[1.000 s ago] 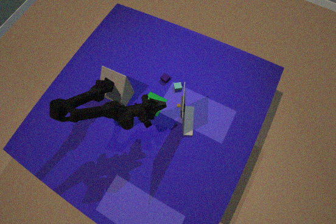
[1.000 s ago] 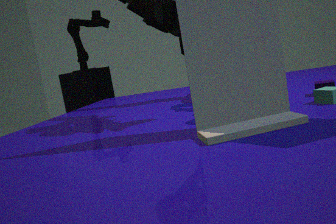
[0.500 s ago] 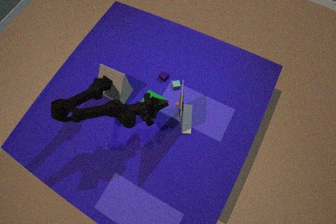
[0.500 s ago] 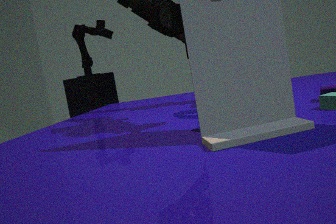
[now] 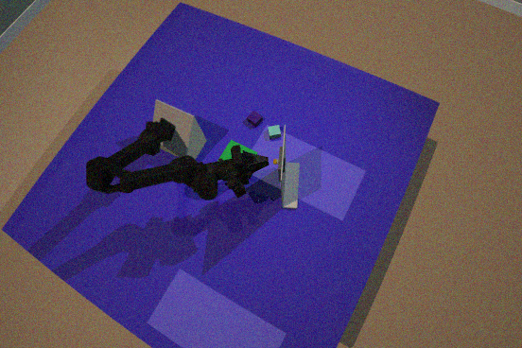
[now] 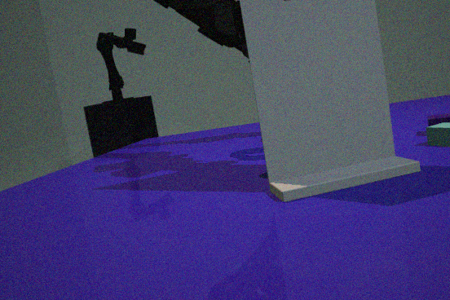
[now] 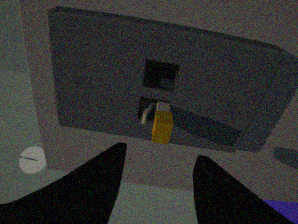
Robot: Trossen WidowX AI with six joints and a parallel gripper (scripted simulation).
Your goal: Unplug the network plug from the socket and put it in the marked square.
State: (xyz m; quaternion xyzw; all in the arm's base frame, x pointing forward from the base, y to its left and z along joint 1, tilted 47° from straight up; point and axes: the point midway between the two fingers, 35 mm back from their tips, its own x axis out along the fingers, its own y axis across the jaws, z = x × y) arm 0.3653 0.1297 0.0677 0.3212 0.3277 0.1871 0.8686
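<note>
The network plug is 3 cm ahead of my gripper tip and 1 cm to the left of it. Round my gripper tip: green marked square: 17 cm behind, 1 cm to the left, 23 cm below; teal cube: 10 cm behind, 18 cm to the left, 22 cm below; upright grey panel: 5 cm ahead, 2 cm to the left, 9 cm below.
</note>
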